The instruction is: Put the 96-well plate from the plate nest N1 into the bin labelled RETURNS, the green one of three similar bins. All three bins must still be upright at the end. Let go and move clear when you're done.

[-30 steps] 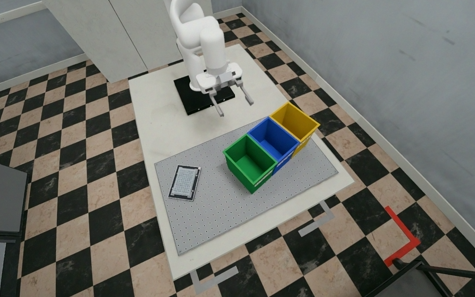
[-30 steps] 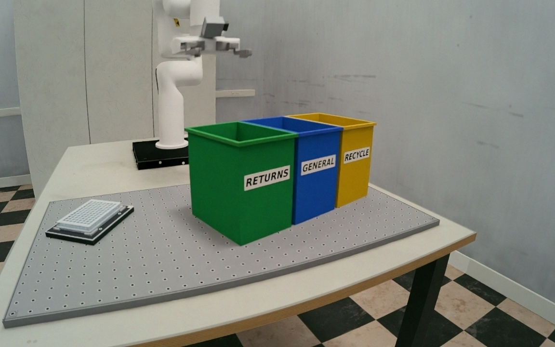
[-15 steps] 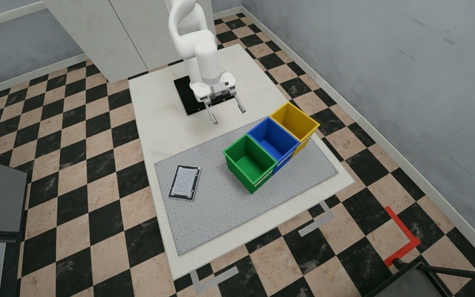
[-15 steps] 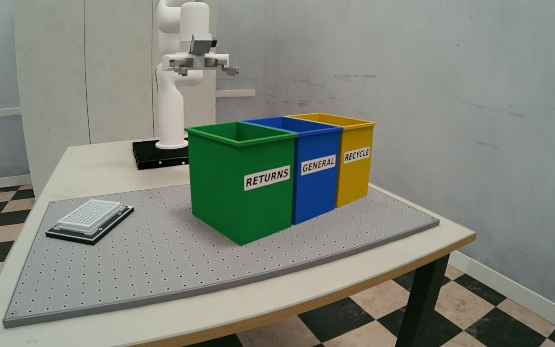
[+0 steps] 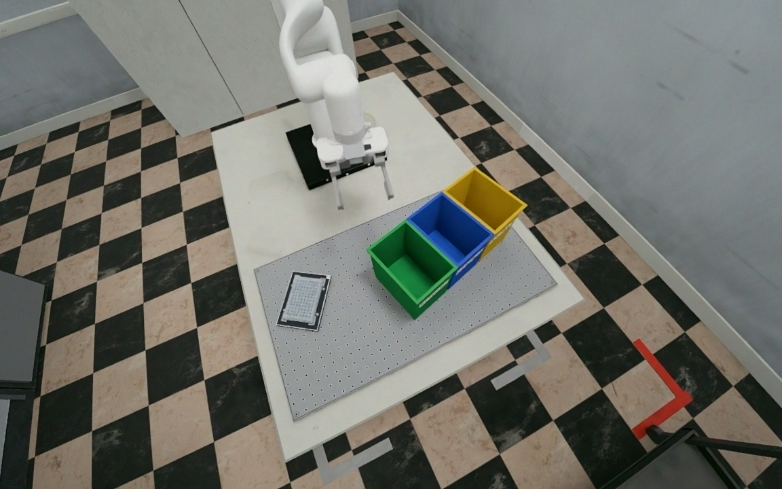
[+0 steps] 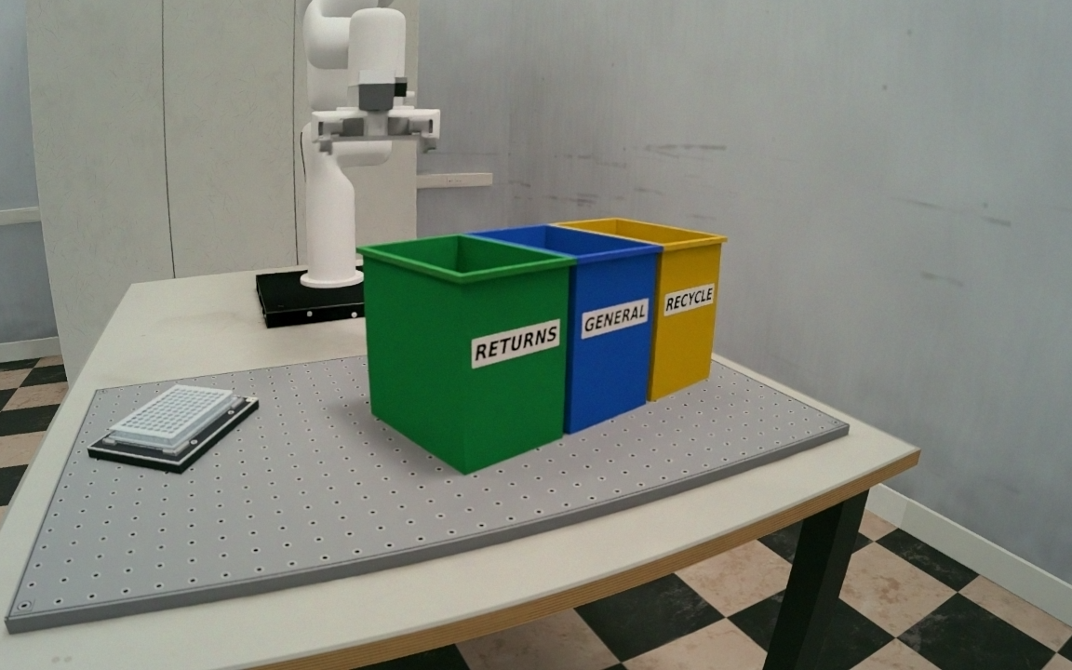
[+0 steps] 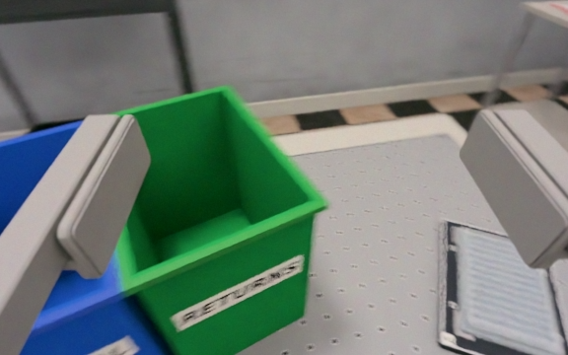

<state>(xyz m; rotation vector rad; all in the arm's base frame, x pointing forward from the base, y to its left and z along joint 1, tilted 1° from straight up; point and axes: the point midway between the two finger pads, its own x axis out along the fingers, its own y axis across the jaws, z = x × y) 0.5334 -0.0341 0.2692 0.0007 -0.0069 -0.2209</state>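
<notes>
The clear 96-well plate lies 260 mm below my hand, 250 mm to the right of it and 50 mm ahead of it. Also, from my hand: yellow recycle bin 300 mm to the left, 190 mm below, 70 mm ahead; then green returns bin 190 mm below, 140 mm ahead, 50 mm to the left; then blue general bin 190 mm below, 170 mm to the left, 110 mm ahead.
</notes>
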